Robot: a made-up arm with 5 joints.
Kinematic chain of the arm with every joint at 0, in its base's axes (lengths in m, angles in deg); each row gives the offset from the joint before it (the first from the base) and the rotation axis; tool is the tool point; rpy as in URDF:
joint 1: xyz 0 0 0.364 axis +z
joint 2: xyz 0 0 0 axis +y
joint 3: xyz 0.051 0 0.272 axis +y
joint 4: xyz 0.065 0 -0.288 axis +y
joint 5: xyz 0.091 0 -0.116 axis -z
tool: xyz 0 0 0 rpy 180 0 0
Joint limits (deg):
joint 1: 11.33..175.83
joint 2: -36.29..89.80
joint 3: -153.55..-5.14
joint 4: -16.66..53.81
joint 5: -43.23..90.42
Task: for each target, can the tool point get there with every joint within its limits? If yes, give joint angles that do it. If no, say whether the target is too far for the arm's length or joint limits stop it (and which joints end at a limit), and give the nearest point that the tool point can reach.
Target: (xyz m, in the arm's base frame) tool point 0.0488 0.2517 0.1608
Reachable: yes | joints 79.03 23.99 -22.43 19.98 49.74
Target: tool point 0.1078 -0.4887 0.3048
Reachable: no: joint limits stop it (at a limit: joint 2, joint 3) | nearest point 0.0332 -0.1503 0.2468 | short by 0.351 m
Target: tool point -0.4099 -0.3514 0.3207
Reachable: no: joint limits stop it (at a limit: joint 1) | nearest point -0.3822 0.0279 0.3207 | short by 0.380 m
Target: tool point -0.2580 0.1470 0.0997
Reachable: yes | joints 150.32 41.66 -43.10 37.28 44.00
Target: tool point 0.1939 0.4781 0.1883
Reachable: yes | joints 67.92 44.30 -71.41 22.32 -23.17
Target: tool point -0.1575 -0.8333 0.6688
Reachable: no: too far | nearest point -0.0680 -0.3600 0.9493 | short by 0.557 m
